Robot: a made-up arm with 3 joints. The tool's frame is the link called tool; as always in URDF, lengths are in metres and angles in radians.
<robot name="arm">
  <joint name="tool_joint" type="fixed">
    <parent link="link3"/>
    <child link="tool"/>
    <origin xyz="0.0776 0.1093 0.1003" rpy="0 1.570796 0"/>
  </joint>
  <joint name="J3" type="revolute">
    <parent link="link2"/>
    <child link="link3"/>
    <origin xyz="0.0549 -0.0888 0.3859" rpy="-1.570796 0 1.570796"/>
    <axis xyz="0 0 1"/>
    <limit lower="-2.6" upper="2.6"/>
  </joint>
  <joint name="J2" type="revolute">
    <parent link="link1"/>
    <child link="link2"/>
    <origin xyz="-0.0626 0.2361 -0.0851" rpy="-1.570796 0 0"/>
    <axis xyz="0 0 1"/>
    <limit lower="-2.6" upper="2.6"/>
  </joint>
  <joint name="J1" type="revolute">
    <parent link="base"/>
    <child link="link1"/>
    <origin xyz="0 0 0.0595" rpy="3.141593 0 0"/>
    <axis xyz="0 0 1"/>
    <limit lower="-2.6" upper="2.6"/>
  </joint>
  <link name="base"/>
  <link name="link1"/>
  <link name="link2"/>
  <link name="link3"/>
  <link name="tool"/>
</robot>
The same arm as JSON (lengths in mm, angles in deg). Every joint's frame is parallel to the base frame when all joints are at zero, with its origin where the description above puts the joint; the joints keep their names.
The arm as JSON. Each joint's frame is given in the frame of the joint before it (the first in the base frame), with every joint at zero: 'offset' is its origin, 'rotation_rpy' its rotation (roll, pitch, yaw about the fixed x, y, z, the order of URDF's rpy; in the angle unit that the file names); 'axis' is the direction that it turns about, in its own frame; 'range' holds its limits. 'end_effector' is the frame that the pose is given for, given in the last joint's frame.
{"length_unit": "mm", "angle_unit": "deg", "chain": [
  {"id": "J1", "offset": [0.0, 0.0, 59.5], "rotation_rpy": [0.0, 0.0, 0.0], "axis": [0.0, 0.0, -1.0], "range": [-148.97, 148.97]},
  {"id": "J2", "offset": [-62.6, -236.1, 85.1], "rotation_rpy": [0.0, 0.0, 0.0], "axis": [0.0, -1.0, 0.0], "range": [-148.97, 148.97]},
  {"id": "J3", "offset": [54.9, -385.9, -88.8], "rotation_rpy": [0.0, 0.0, 0.0], "axis": [-1.0, 0.0, 0.0], "range": [-148.97, 148.97]}
], "end_effector": {"offset": [-100.3, 109.3, 77.6], "rotation_rpy": [0.0, 0.0, 0.0]}}

